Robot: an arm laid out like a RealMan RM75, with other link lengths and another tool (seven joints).
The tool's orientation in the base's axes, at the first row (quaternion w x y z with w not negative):
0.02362, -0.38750, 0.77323, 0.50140
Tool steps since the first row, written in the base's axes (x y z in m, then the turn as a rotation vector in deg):
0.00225, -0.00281, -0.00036, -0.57, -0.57, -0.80
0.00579, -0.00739, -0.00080, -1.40, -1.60, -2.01
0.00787, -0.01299, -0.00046, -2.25, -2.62, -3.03
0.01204, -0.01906, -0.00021, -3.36, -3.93, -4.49
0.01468, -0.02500, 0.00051, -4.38, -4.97, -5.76
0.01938, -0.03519, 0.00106, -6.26, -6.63, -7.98
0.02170, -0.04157, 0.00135, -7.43, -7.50, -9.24
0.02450, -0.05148, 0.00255, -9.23, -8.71, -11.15
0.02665, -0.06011, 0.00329, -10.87, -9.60, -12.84
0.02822, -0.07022, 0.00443, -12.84, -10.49, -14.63
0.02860, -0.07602, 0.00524, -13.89, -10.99, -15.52
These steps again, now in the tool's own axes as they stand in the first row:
0.00020, -0.00223, -0.00284, 1.07, -0.36, 0.15
0.00055, -0.00567, -0.00751, 2.75, -0.96, 0.22
0.00217, -0.00781, -0.01285, 4.37, -1.41, 0.22
0.00265, -0.01141, -0.01926, 6.52, -2.08, 0.29
0.00392, -0.01368, -0.02526, 8.37, -2.61, 0.45
0.00627, -0.01820, -0.03528, 11.58, -3.45, 0.90
0.00819, -0.02068, -0.04130, 13.44, -3.84, 1.25
0.01143, -0.02347, -0.05075, 16.20, -4.41, 1.87
0.01458, -0.02595, -0.05872, 18.58, -4.84, 2.58
0.01882, -0.02805, -0.06787, 21.23, -5.14, 3.45
0.02155, -0.02882, -0.07301, 22.63, -5.26, 3.87

